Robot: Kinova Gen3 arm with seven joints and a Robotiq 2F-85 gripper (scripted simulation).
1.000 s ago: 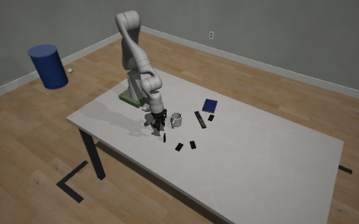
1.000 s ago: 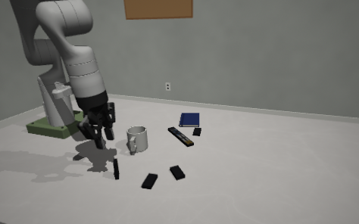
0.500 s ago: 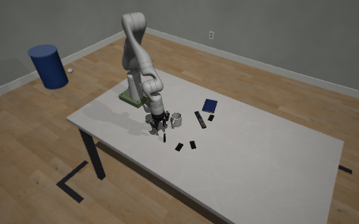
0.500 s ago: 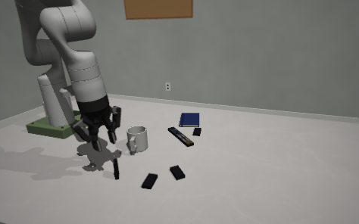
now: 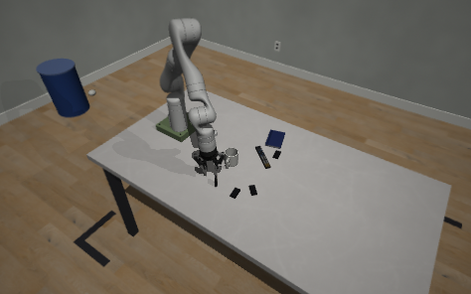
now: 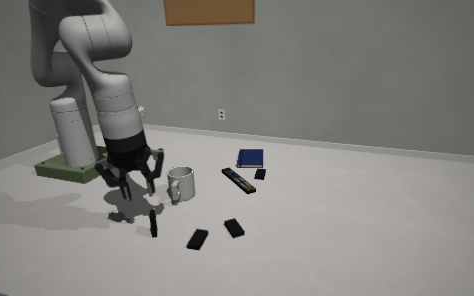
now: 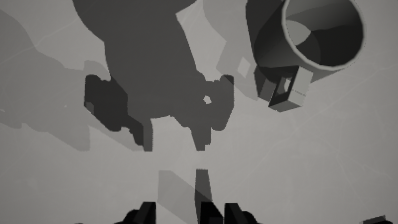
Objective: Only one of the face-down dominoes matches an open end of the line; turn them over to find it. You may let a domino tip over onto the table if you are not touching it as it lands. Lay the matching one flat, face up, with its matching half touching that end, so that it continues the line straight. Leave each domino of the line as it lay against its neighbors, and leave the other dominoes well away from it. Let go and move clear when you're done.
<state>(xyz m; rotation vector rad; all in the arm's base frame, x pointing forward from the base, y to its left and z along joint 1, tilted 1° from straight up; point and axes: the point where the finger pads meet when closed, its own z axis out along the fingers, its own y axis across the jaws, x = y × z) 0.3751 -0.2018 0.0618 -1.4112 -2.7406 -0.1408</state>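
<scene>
Right now the domino is 80 mm below my hand and 30 mm ahead of it. From my hand the other things lie so: blue book 450 mm to the left, 110 mm ahead, 100 mm below; white mug 160 mm to the left, 70 mm below.
</scene>
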